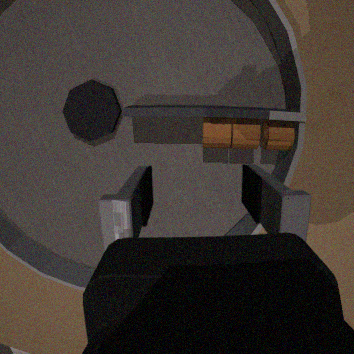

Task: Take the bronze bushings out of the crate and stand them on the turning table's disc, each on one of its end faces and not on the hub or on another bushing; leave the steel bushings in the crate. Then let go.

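Places are measured from the arm's base along level axes (x ahead, y left, z up), in millimetres.
Pixels of known places: gripper, fingertip midpoint: [197, 183].
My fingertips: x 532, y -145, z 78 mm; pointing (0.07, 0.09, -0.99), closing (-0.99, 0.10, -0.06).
Observation:
Ahead of a thing's pixels: the offset from my fingertips to its top centre. "*": to the spot under its first point. Level surfaces: height alone.
Three bronze bushings @(18 mm back, 9 mm right, 108 mm down) [217, 134] @(45 mm back, 5 mm right, 108 mm down) [246, 135] @(78 mm back, 1 mm right, 108 mm down) [280, 137] lie on their sides in a row on the turning table's disc @(106 mm ahead, 45 mm right, 132 mm down) [165, 50], along the near side of a straight grey bar @(* 6 mm back, 31 mm right, 104 mm down) [200, 111]. The left two are end to end; a narrow gap separates the third, which is near the rim. The round dark hub @(106 mm ahead, 45 mm right, 132 mm down) [92, 112] stands left of the bar. My gripper [197, 183] is open and empty above the disc, with the bushings beyond its fingertips, ahead and to the right. The crate and the steel bushings do not show.
The raised grey rim @(* 100 mm back, 47 mm right, 104 mm down) [301, 85] curves around the disc at the right and lower left. The bar reaches from near the hub to the rim. Tan table top @(193 mm down) [327, 150] shows outside the rim. Shadows fall on the disc beyond the bar. The black gripper body covers the lower middle.

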